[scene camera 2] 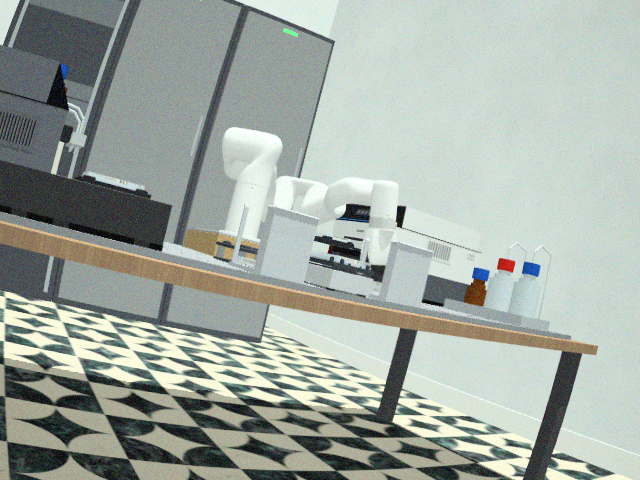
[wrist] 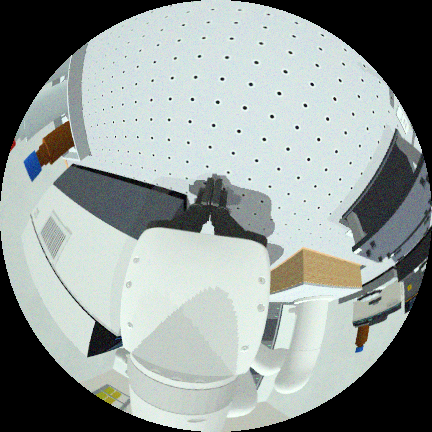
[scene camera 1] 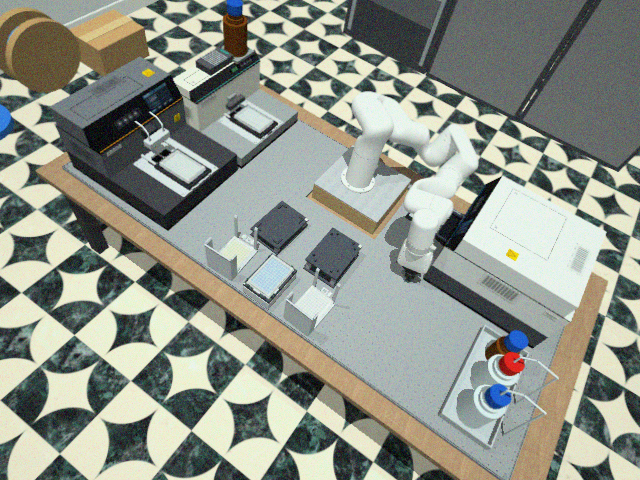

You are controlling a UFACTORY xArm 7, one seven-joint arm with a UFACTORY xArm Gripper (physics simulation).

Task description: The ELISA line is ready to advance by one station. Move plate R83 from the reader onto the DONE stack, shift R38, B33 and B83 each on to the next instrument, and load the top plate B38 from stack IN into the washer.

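Observation:
My gripper is shut and empty, pointing down low over the bench beside the white boxy instrument. A pale plate lies on the dark instrument at the left, and another pale plate on the light-grey instrument behind it. A blue-welled plate lies near the front edge between two holders. A yellowish plate sits in the left holder and a white gridded plate in the right holder. Plate and stack labels are not readable; any plate inside the white instrument is hidden.
Two dark flat blocks lie between the holders and the arm's wooden base. A tray at the right holds an amber bottle and two white bottles. The holders have upright walls and posts.

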